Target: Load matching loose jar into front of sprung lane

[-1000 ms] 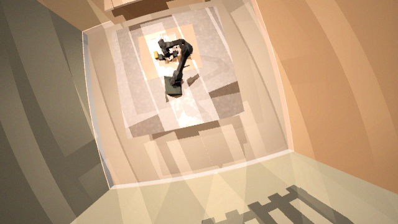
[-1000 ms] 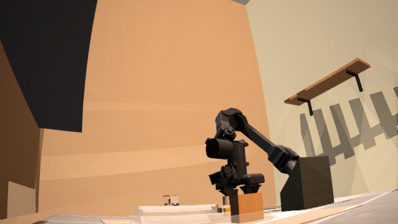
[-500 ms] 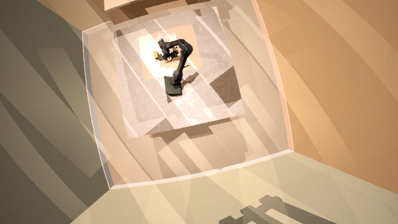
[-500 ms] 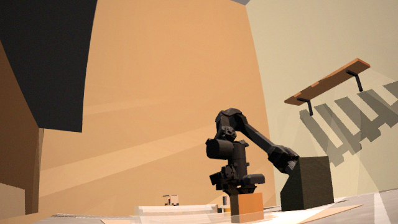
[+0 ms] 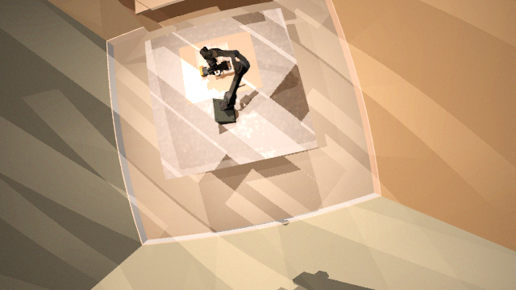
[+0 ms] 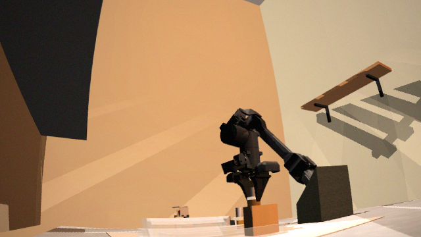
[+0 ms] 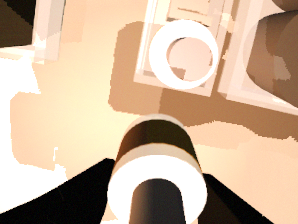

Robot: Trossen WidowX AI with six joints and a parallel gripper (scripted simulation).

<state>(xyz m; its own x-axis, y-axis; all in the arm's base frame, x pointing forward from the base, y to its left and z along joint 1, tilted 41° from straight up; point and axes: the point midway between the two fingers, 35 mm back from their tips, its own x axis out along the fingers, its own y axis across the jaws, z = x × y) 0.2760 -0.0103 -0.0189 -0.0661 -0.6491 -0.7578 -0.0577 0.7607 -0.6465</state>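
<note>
Right now the clear lane is 20 cm ahead of my gripper tip, 3 cm to the left of it and 7 cm below it.
</note>
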